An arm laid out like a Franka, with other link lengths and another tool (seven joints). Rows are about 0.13 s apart.
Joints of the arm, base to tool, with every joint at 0 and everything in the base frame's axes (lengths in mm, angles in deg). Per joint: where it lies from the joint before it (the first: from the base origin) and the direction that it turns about. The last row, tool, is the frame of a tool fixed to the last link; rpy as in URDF.
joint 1: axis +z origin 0 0 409.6
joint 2: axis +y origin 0 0 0
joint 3: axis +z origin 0 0 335
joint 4: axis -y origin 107.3 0 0
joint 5: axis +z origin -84.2 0 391.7
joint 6: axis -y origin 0 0 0
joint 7: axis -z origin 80.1 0 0
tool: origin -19 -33 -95.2 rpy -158.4 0 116.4
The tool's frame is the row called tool.
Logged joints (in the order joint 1, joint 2, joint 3, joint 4, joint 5, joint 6, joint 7), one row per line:
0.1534, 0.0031, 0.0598, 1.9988, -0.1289, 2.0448, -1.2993
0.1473, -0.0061, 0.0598, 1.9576, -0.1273, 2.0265, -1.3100
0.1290, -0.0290, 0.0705, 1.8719, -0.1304, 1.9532, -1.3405
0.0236, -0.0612, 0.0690, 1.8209, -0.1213, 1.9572, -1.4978
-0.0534, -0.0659, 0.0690, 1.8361, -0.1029, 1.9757, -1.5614
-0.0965, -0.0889, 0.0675, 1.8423, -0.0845, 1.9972, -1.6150
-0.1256, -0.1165, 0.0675, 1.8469, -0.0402, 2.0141, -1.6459
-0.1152, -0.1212, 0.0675, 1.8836, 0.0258, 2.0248, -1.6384
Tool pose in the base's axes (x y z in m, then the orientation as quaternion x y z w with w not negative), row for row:
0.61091, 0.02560, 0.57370, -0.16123, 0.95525, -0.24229, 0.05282
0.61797, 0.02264, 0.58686, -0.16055, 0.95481, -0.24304, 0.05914
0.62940, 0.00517, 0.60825, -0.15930, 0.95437, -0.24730, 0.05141
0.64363, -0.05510, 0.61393, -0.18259, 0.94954, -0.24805, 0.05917
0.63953, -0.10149, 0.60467, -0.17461, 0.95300, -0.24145, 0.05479
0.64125, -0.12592, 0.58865, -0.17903, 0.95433, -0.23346, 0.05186
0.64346, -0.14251, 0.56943, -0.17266, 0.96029, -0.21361, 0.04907
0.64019, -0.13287, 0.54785, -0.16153, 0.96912, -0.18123, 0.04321
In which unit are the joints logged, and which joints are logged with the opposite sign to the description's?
The joints are logged in radians. Opposite sign: joint 2, joint 3, joint 4.
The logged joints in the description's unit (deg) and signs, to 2 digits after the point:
8.79, -0.18, -3.43, -114.52, -7.39, 117.16, -74.44
8.44, 0.35, -3.43, -112.16, -7.29, 116.11, -75.06
7.39, 1.66, -4.04, -107.25, -7.47, 111.91, -76.80
1.35, 3.51, -3.95, -104.33, -6.95, 112.14, -85.82
-3.06, 3.78, -3.95, -105.20, -5.90, 113.20, -89.46
-5.53, 5.09, -3.87, -105.56, -4.84, 114.43, -92.53
-7.20, 6.67, -3.87, -105.82, -2.30, 115.40, -94.30
-6.60, 6.94, -3.87, -107.92, 1.48, 116.01, -93.87

